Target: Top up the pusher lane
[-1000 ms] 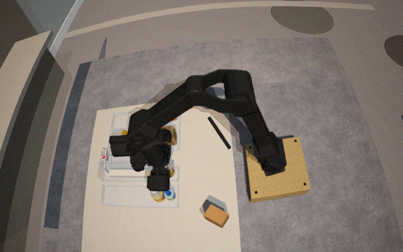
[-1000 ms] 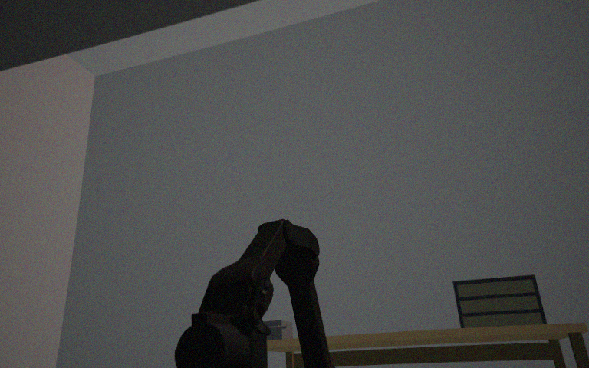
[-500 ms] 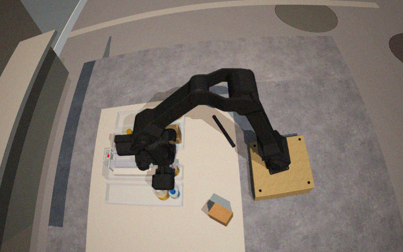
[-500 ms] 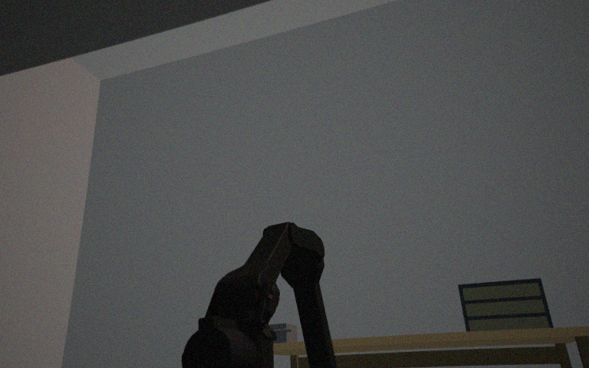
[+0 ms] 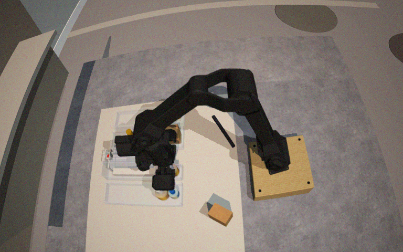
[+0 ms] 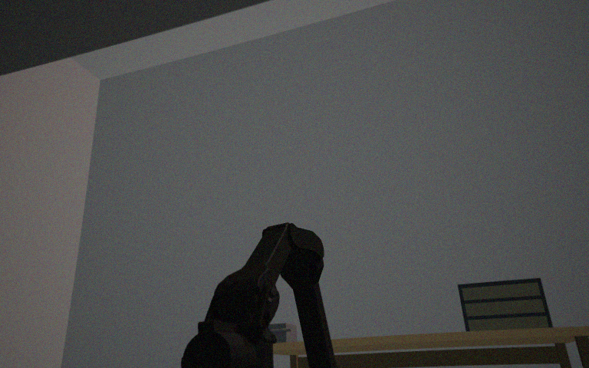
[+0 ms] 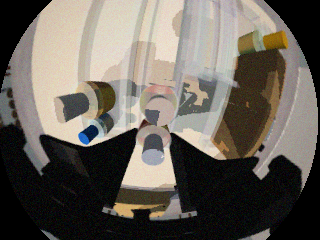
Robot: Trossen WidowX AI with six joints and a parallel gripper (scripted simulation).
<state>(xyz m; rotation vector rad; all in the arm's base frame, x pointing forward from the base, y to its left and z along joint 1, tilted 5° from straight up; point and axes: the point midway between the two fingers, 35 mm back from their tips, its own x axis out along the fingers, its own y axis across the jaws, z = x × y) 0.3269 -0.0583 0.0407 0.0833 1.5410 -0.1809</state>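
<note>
My gripper tip is now 130 mm short of the clear lane, 50 mm to the left of it and 20 mm above it. Round my gripper tip: black rod: 190 mm behind, 120 mm to the right, 30 mm below.
</note>
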